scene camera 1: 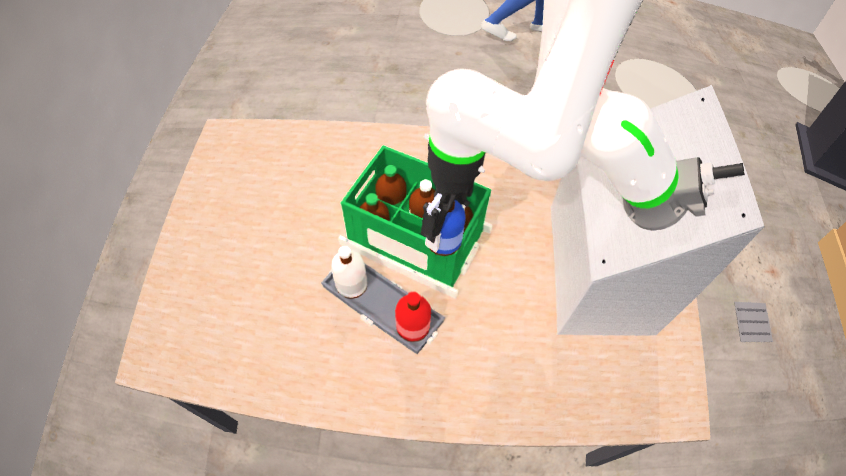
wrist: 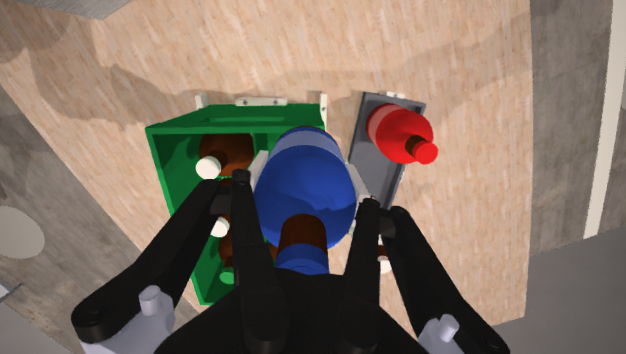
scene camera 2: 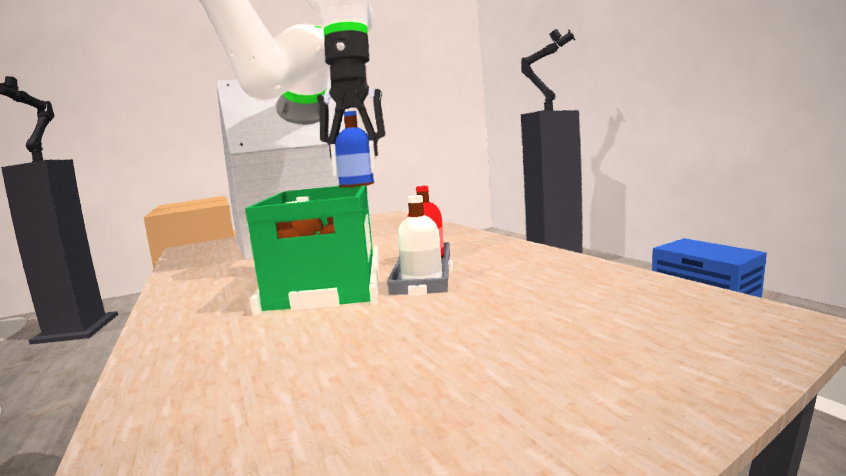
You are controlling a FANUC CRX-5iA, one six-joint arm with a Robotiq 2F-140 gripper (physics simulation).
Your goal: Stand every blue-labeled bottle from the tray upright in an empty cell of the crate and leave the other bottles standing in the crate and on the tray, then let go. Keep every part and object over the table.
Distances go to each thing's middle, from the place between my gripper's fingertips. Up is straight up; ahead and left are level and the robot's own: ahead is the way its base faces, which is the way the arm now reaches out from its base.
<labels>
Now: the blue-labeled bottle (scene camera 2: 352, 144) 50 mm above my hand. Also, from my hand: red bottle (scene camera 1: 413, 312) (140 mm to the left, 120 mm below, 10 mm ahead); then white bottle (scene camera 2: 418, 235) (180 mm ahead, 120 mm below, 90 mm to the left).
</labels>
